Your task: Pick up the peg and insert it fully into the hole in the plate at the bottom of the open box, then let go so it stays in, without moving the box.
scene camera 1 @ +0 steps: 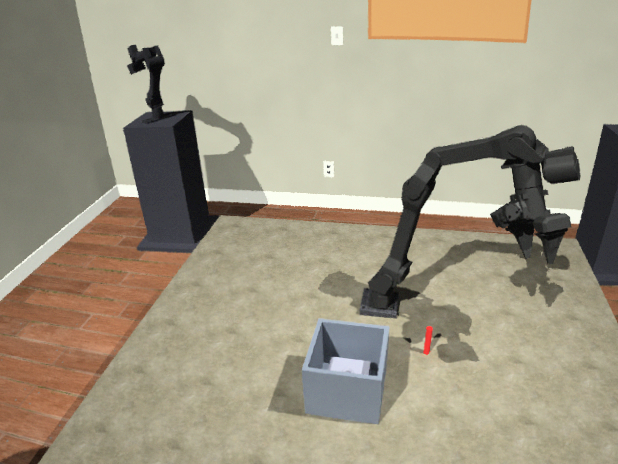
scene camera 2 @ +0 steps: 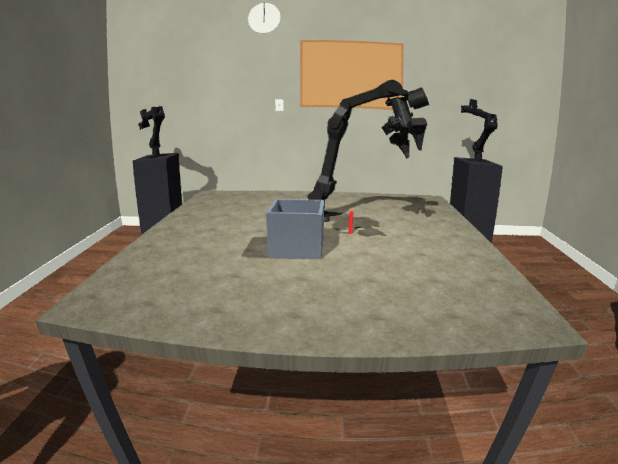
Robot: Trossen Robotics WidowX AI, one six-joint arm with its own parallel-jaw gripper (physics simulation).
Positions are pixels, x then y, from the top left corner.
Labels:
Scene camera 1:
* my gripper: 538, 261
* blue-grey box: 342, 395
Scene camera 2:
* my gripper: 413, 154
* blue-grey box: 295, 227

